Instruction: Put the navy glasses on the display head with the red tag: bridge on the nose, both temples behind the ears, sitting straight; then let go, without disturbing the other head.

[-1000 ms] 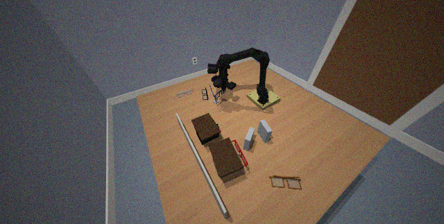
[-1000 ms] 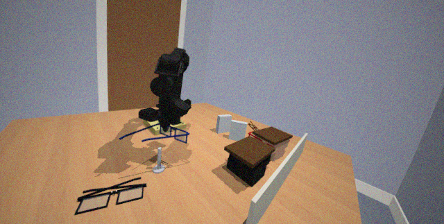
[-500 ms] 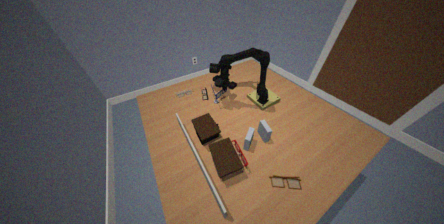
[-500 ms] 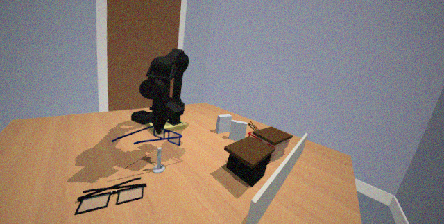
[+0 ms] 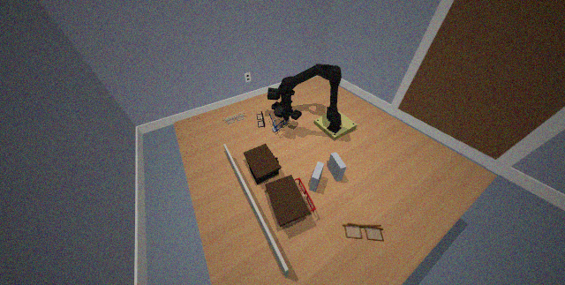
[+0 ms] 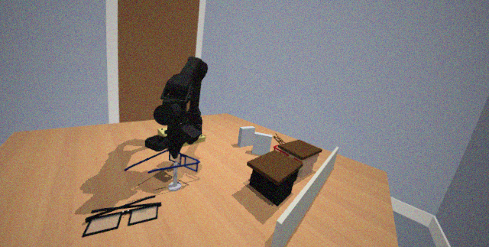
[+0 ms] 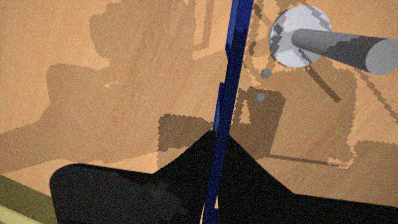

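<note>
Right now my gripper tip is 60 mm short of the grey post, 40 mm to the left of it and 40 mm above it. Round my gripper tip: dark head (290 mm ahead, 170 mm to the left); long white panel (450 mm ahead, 240 mm to the left, 10 mm below); pale head (340 mm ahead, 380 mm to the left).
</note>
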